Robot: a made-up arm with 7 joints.
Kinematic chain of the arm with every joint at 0, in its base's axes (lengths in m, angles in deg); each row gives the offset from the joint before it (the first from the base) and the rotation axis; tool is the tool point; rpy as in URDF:
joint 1: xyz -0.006 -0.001 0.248 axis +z
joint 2: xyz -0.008 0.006 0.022 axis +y
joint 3: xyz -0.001 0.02 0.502 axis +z
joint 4: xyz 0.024 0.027 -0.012 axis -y
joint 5: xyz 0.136 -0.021 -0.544 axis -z
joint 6: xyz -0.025 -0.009 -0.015 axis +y
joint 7: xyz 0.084 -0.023 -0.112 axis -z
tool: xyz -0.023 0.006 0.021 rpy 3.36 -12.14 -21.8
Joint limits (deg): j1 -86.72..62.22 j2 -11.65..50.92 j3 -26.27..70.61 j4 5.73..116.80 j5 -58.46..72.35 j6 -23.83..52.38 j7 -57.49..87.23
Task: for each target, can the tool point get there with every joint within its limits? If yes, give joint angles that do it. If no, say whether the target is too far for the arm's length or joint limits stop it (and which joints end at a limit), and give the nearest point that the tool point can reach.
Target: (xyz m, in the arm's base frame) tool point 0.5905 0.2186 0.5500
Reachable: yes | joints -18.01 -6.04 35.48 56.45 28.68 22.53 13.29
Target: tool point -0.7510 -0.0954 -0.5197
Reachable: no: joint limits stop it (at a limit: joint 1, joint 2, joint 3, joint 5, joint 6, joint 7) | nearest point -0.2456 -0.2663 -0.0541 | short by 0.708 m
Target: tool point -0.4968 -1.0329 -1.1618
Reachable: no: too far | nearest point -0.1593 -0.6216 -0.0669 | short by 1.217 m
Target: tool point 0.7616 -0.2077 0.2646
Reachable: yes | joints -4.34 30.99 -12.32 69.32 -31.67 19.80 -27.13
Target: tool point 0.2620 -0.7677 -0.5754
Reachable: no: joint limits stop it (at a limit: joint 2, joint 5, joint 7) | nearest point 0.2027 -0.5980 -0.0939 | short by 0.514 m
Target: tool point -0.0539 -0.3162 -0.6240
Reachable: no: joint limits stop it (at a limit: joint 1, joint 2, joint 5, joint 7) | nearest point -0.0153 -0.3449 -0.1347 | short by 0.492 m
